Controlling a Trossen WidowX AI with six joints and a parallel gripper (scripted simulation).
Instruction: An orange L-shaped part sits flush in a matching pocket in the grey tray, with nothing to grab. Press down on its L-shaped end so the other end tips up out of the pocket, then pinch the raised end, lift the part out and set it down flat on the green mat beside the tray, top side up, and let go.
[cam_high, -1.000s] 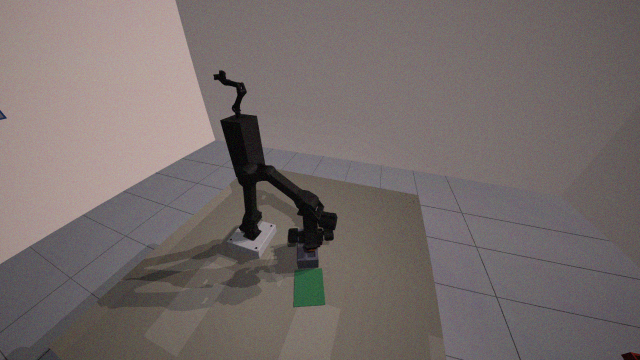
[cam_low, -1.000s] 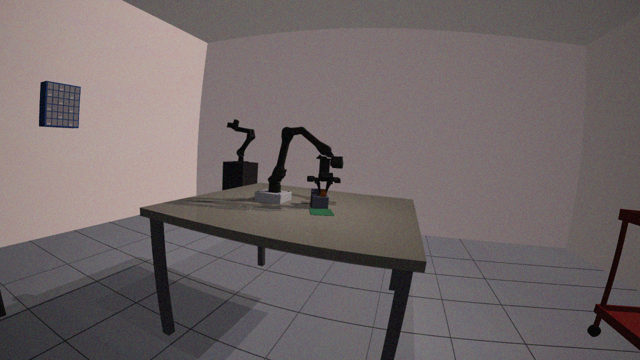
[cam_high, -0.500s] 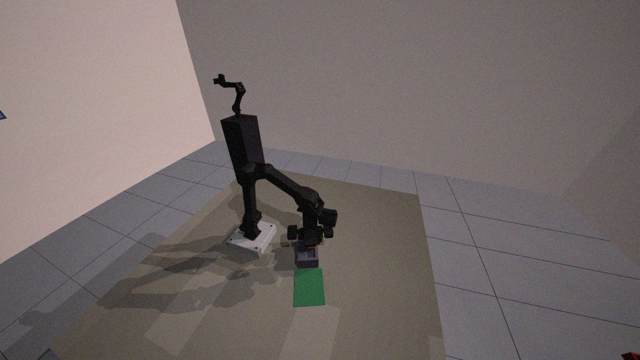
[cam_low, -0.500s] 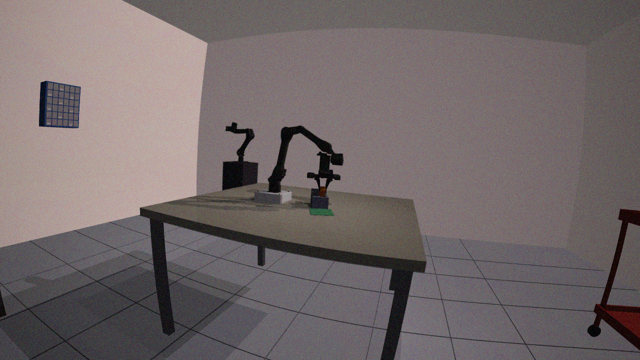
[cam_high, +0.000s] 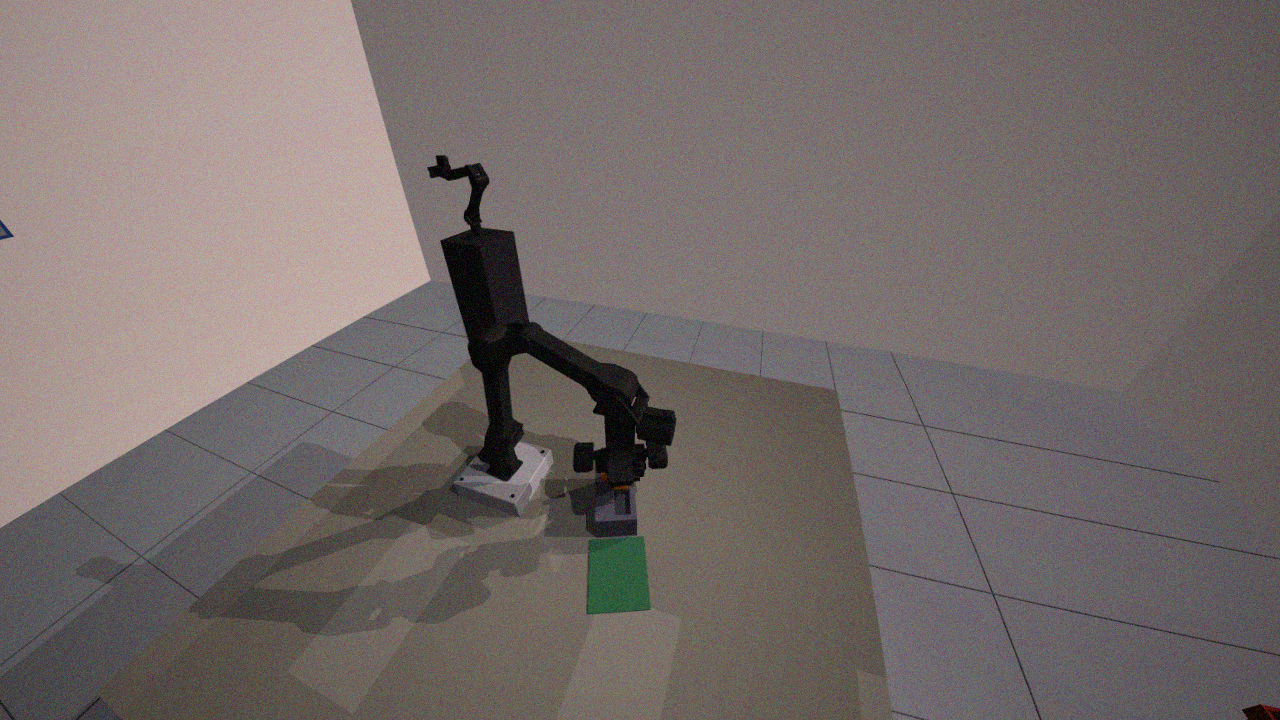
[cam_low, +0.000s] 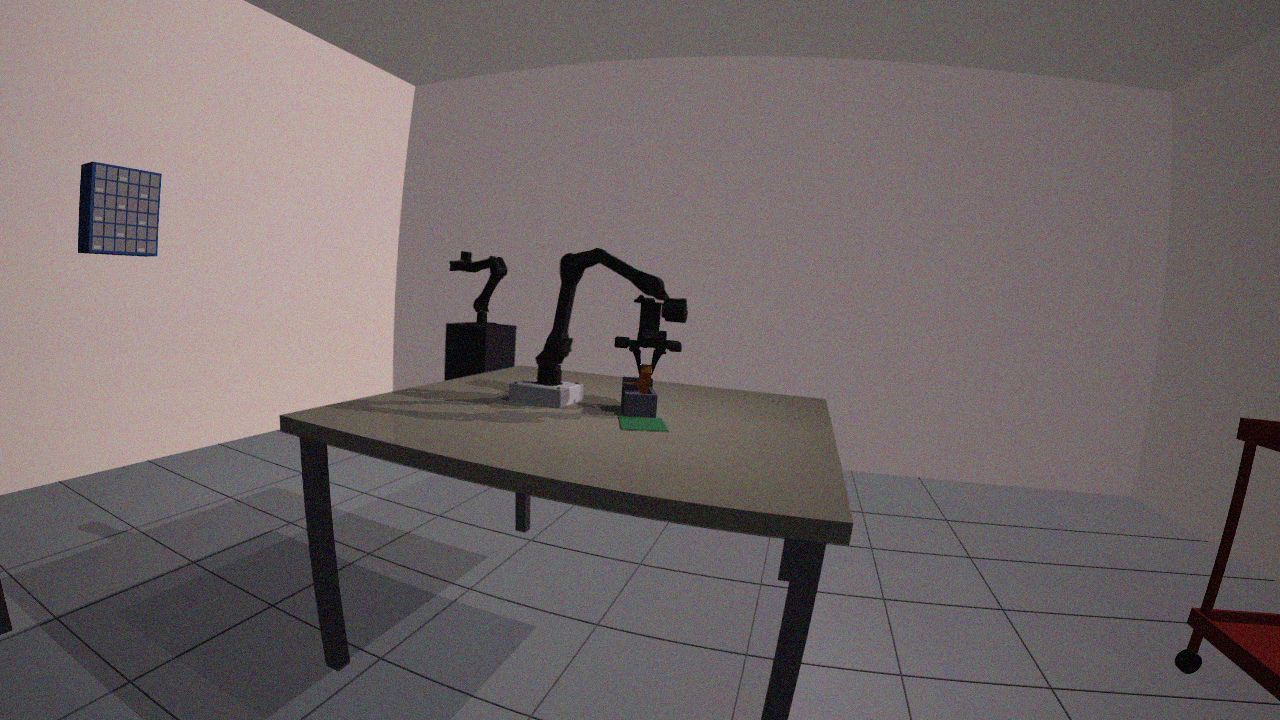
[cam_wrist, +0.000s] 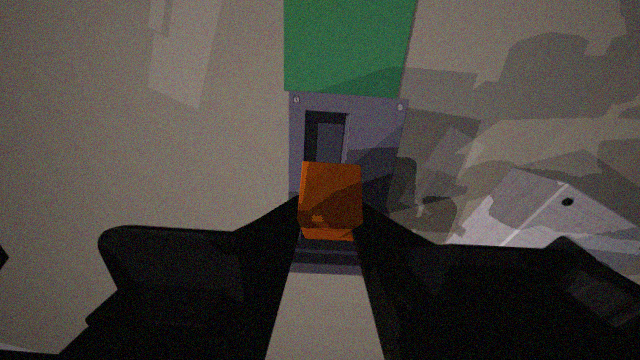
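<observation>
Right now the green mat is 14 cm to the right of my gripper tip, 13 cm below it and 5 cm ahead of it. The rest, counted from my gripper tip: orange L-shaped part (3 cm below, 3 cm behind, 2 cm to the left).
</observation>
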